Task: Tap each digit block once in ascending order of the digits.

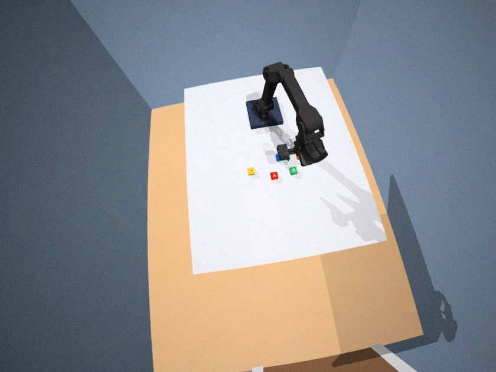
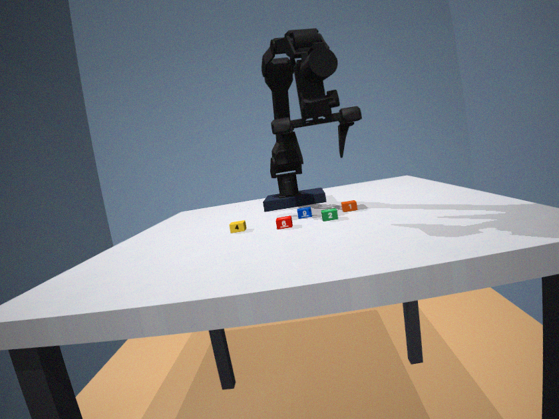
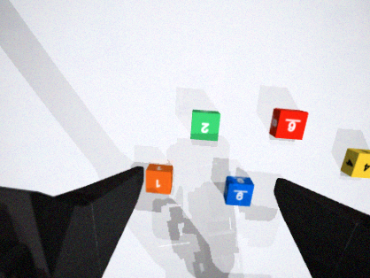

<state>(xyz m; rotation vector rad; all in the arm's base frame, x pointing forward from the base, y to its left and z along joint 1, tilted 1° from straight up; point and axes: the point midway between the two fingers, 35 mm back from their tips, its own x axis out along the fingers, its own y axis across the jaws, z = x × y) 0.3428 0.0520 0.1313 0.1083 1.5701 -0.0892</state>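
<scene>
Now: gripper tip 120 mm above the orange block 1, 60 mm to the right of it and 60 mm past it. From my gripper tip the other things lie so: red block 6: 120 mm below, 100 mm to the right, 10 mm ahead; green block 2: 110 mm below, 10 mm ahead; blue block 9: 110 mm below, 80 mm behind, 50 mm to the right.
</scene>
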